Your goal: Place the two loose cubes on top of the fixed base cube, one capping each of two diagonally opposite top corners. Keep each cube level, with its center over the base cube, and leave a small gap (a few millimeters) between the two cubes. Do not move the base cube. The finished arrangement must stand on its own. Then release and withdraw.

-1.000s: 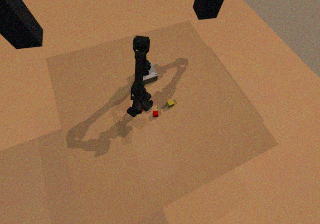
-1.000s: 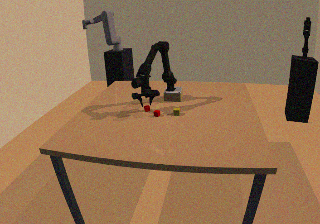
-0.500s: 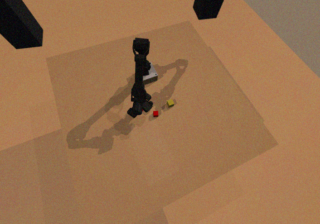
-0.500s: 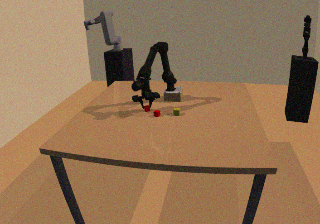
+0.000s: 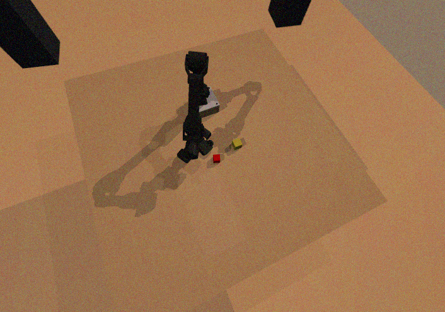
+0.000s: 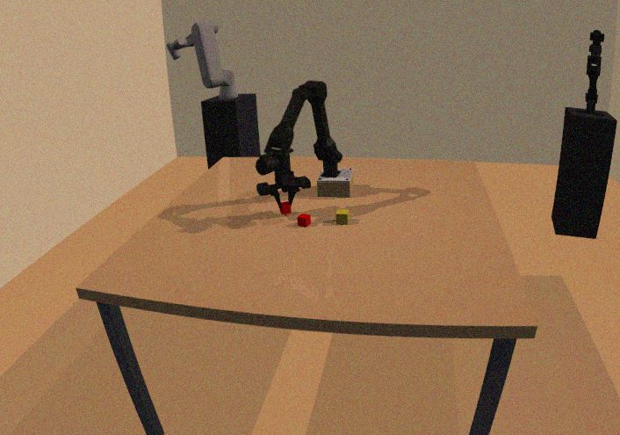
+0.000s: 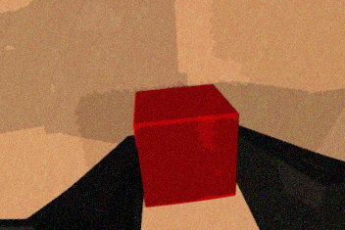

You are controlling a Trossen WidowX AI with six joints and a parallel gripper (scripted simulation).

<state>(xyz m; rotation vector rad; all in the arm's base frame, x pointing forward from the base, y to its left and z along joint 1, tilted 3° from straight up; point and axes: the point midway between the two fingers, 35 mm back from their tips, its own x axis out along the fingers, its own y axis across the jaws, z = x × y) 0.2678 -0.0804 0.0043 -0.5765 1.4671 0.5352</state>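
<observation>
My gripper tip is 22 cm to the right of the yellow base cube and 1 cm above it.
</observation>
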